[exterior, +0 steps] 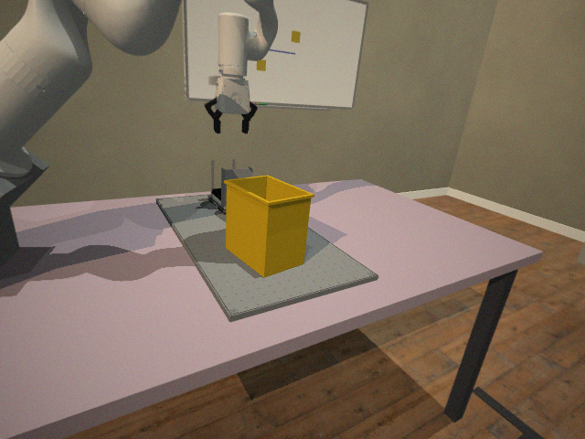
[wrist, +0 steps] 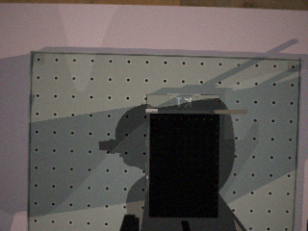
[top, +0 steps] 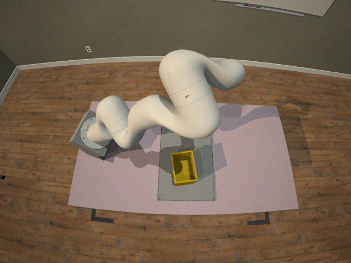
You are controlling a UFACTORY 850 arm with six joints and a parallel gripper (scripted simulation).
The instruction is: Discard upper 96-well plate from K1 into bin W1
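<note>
Now: the black 96-well plate 22 cm below my hand. From my hand the other things lie so: yellow plastics bin W1: 37 cm to the right, 17 cm below; then light plate: 23 cm below.
</note>
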